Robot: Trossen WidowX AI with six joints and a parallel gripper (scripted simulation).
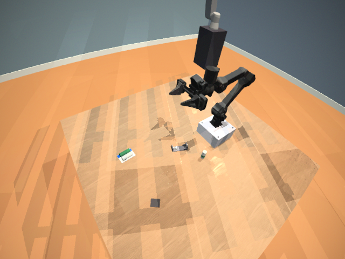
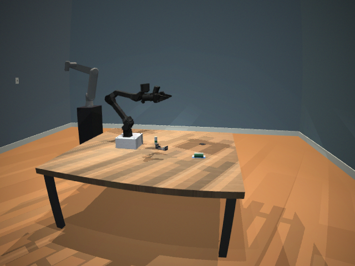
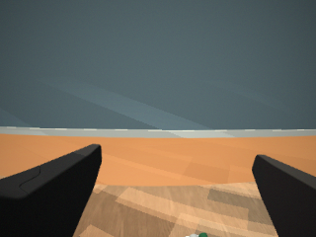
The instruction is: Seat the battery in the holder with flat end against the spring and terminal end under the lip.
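My gripper tip is 370 mm above the battery, 160 mm past it and 130 mm to the right of it.
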